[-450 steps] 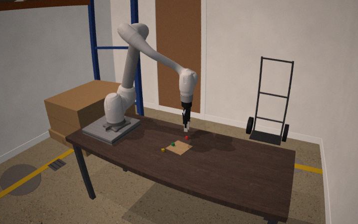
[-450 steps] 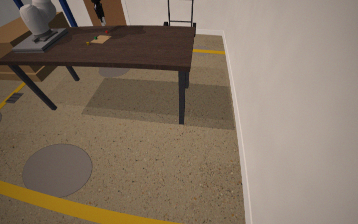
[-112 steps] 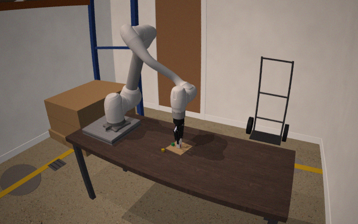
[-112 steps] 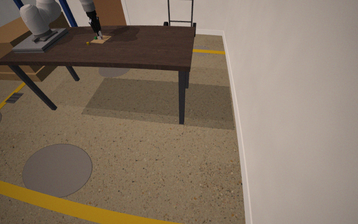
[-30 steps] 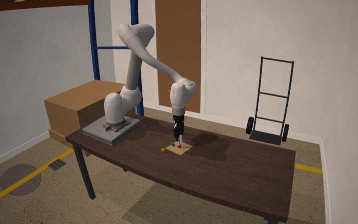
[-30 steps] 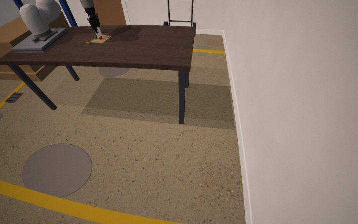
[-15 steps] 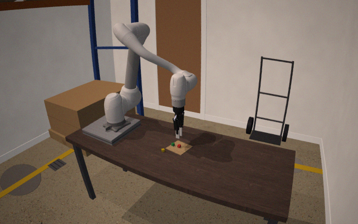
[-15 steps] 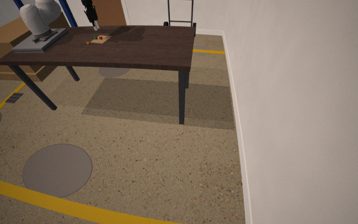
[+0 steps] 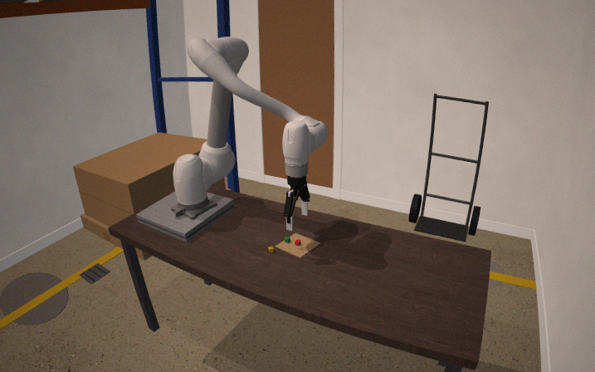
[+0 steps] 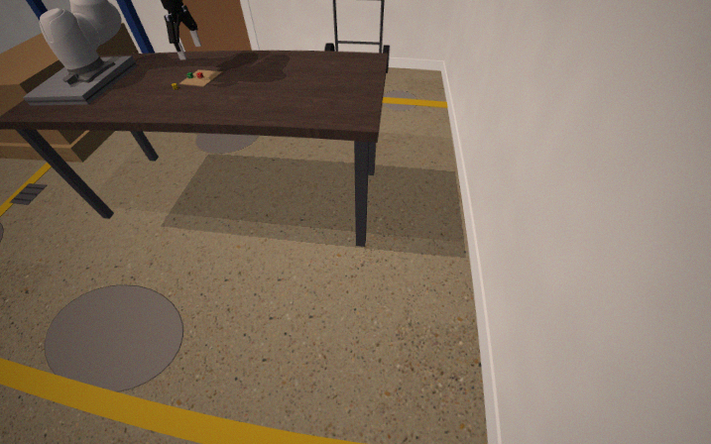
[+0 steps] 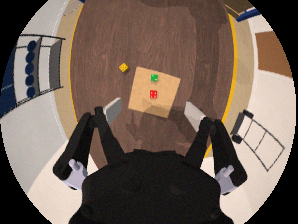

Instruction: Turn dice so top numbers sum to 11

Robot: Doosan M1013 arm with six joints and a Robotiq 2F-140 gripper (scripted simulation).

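Right now the yellow die is 70 mm behind my hand, 100 mm to the right of it and 120 mm below it. Round my hand: green die 50 mm behind, 10 mm to the right, 120 mm below; red die 120 mm below; tan mat 130 mm below.
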